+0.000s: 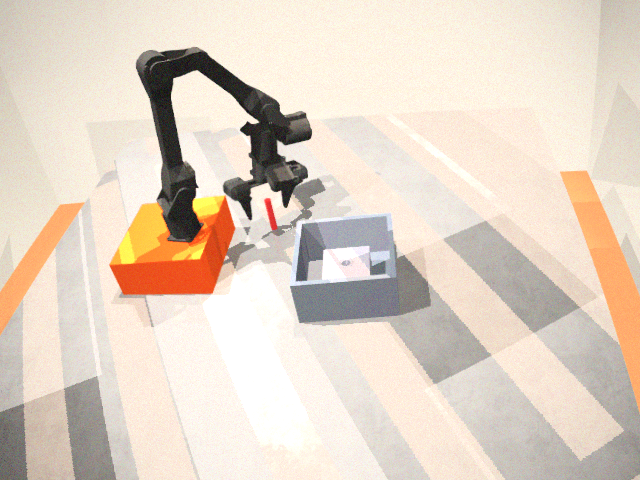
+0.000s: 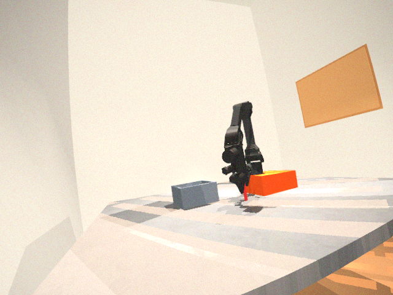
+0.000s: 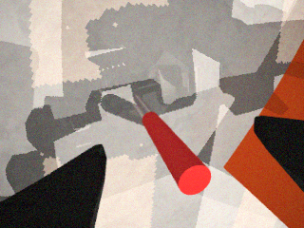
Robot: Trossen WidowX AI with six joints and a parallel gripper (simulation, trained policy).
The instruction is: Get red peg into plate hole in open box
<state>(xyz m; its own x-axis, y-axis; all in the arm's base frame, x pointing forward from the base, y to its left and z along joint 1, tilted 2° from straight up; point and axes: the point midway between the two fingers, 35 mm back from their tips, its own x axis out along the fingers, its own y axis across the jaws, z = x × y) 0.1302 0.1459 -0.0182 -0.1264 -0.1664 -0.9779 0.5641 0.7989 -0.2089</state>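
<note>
My gripper tip is 10 mm to the right of the red peg and 10 mm above it. Also, from my gripper tip: plate: 230 mm ahead, 150 mm to the right; grey box: 230 mm ahead, 150 mm to the right, 20 mm below.
</note>
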